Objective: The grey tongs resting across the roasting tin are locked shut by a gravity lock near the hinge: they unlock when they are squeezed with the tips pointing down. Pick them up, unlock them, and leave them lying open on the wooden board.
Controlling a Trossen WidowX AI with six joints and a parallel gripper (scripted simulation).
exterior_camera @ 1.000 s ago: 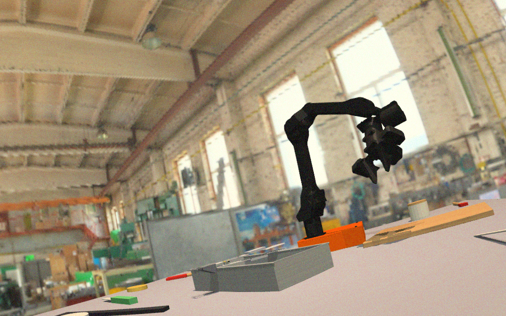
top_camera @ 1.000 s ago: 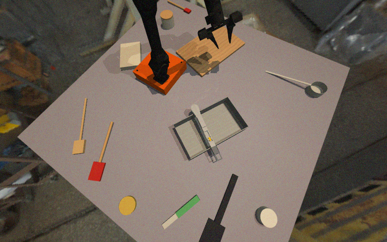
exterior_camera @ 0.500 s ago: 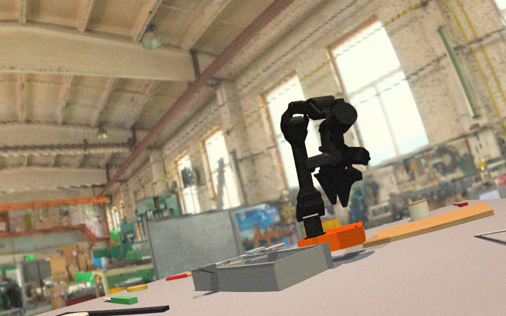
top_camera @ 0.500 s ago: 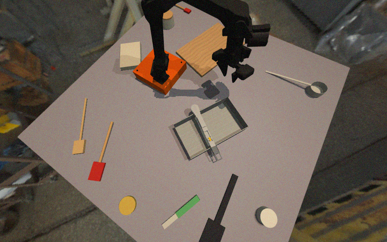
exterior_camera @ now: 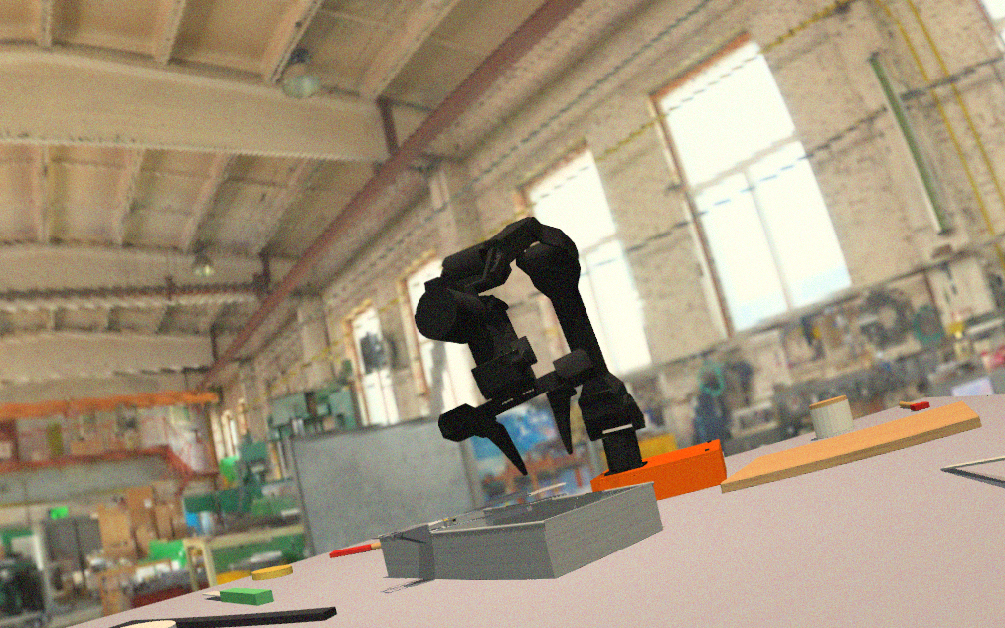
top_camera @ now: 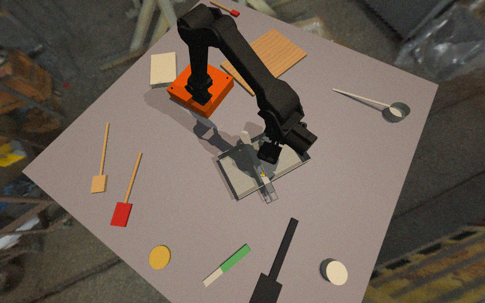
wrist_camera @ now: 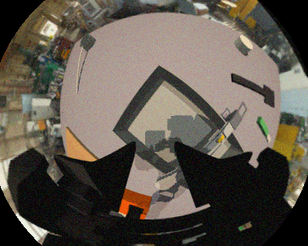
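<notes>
Right now my gripper tip is 20 mm short of the yellow lock piece, 120 mm to the left of it and 40 mm above it. From my gripper tip the other things lie so: black spatula (230 mm ahead, 360 mm to the right, 100 mm below); cream cylinder (380 mm ahead, 250 mm to the right, 90 mm below); grey roasting tin (10 mm behind, 70 mm to the right, 80 mm below).
</notes>
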